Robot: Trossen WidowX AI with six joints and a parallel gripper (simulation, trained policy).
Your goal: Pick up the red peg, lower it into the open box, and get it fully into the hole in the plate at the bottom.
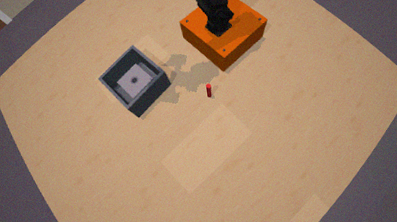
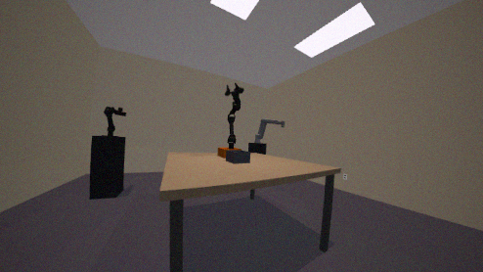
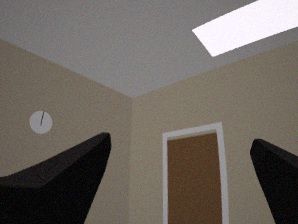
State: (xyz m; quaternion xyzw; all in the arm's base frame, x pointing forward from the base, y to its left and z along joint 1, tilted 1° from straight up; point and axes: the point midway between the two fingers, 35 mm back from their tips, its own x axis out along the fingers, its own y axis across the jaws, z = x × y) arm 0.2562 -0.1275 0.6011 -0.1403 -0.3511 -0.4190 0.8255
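Right now the red peg is 67 cm below my gripper tip, 29 cm to the left of it and 11 cm behind it. The rest, counted from my gripper tip: plate 67 cm below, 9 cm to the left, 4 cm ahead; box 69 cm below, 9 cm to the left, 4 cm ahead.
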